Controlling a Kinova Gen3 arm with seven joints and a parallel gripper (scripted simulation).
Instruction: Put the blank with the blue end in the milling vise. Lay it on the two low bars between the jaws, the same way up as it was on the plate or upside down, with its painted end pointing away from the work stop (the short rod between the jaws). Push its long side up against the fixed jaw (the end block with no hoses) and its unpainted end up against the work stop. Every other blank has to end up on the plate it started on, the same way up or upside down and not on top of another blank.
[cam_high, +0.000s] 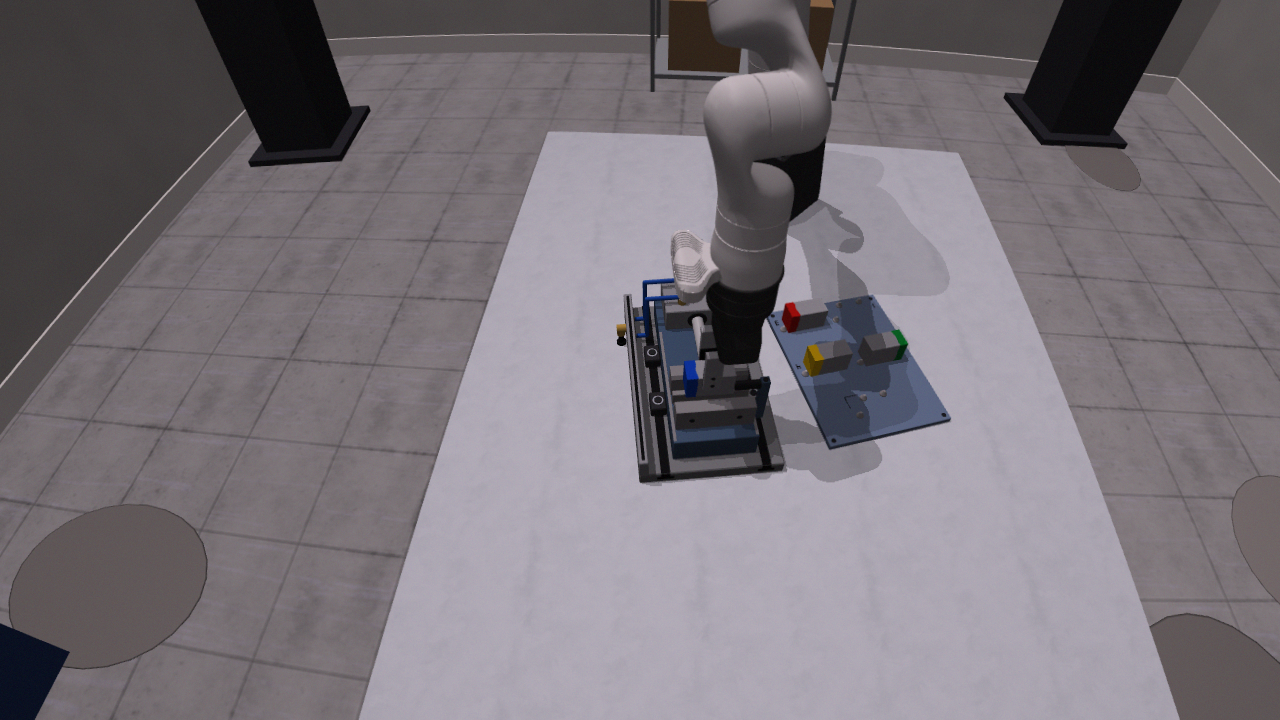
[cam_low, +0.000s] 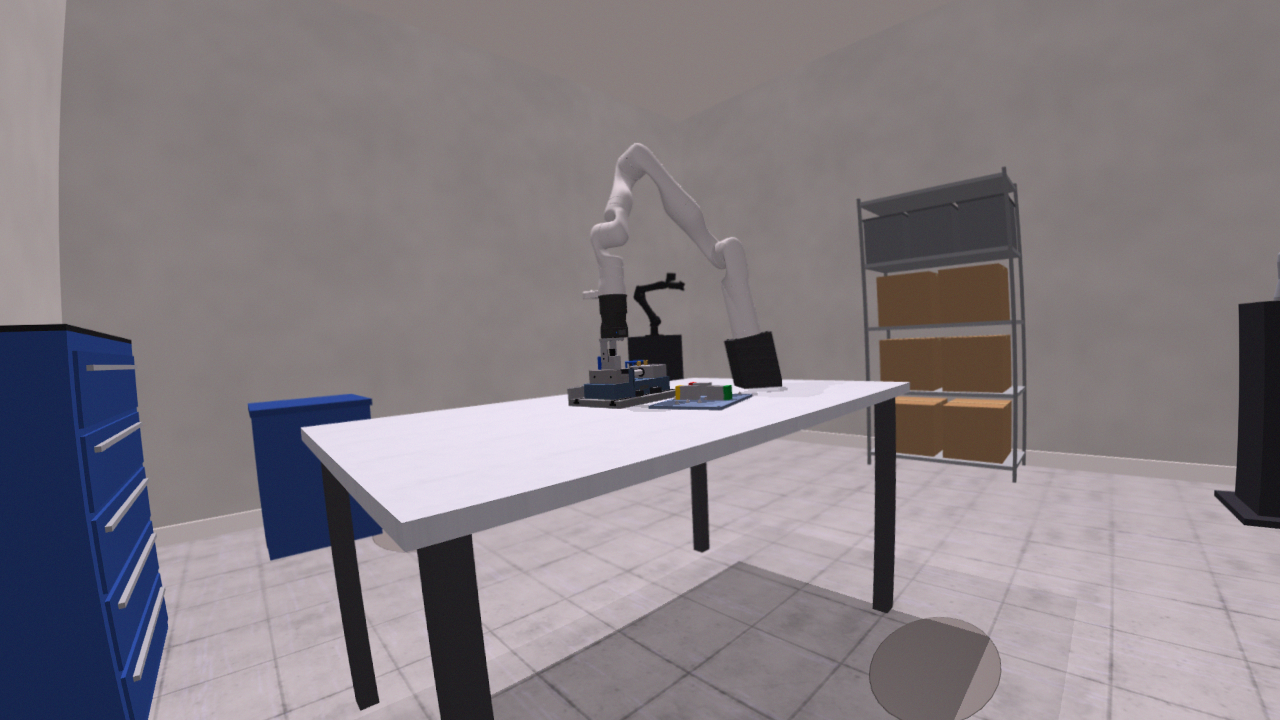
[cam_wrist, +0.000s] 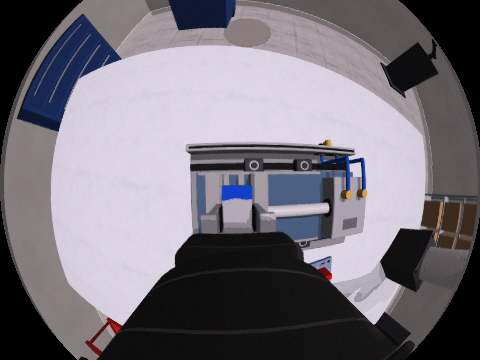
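The blue-ended blank lies 20 mm below my hand. Also, from my hand: vise base rail (70 mm behind, 90 mm to the right, 100 mm below); then work stop rod (10 mm behind, 50 mm to the left, 40 mm below); then fixed jaw (30 mm ahead, 10 mm to the left, 60 mm below).
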